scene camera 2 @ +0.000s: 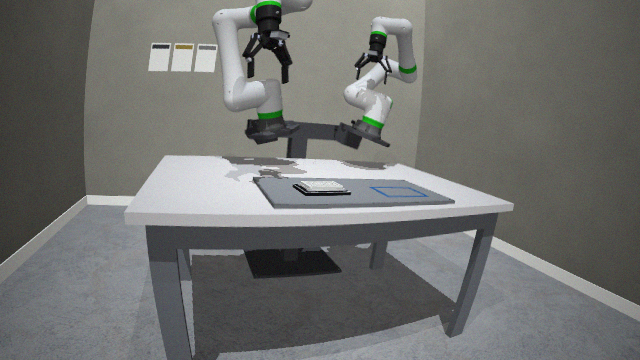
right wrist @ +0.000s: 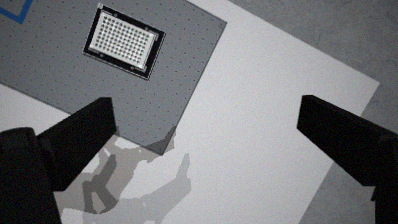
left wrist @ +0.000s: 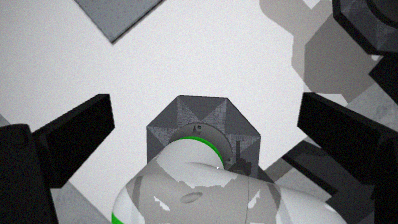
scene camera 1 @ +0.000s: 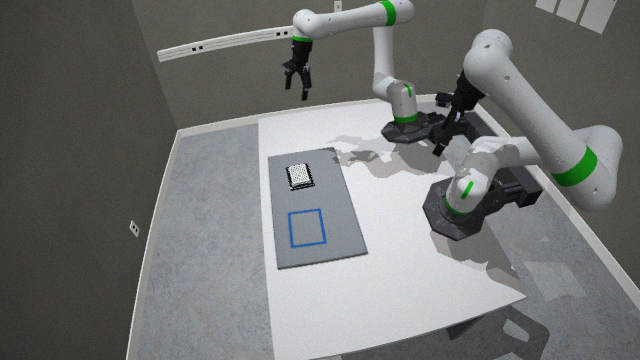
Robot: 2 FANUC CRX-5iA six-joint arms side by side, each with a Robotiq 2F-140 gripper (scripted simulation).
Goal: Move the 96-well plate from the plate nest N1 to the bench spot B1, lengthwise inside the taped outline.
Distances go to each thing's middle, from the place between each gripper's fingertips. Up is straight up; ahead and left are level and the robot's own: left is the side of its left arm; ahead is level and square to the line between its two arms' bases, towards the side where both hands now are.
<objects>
I see my right gripper (scene camera 2: 268, 80) 35 cm above the white 96-well plate (right wrist: 114, 37), 21 cm to the right of it and 4 cm short of it.
Now: the white 96-well plate 47 cm ahead of my left hand (scene camera 1: 440, 141), 46 cm below it and 42 cm to the right of it.
</objects>
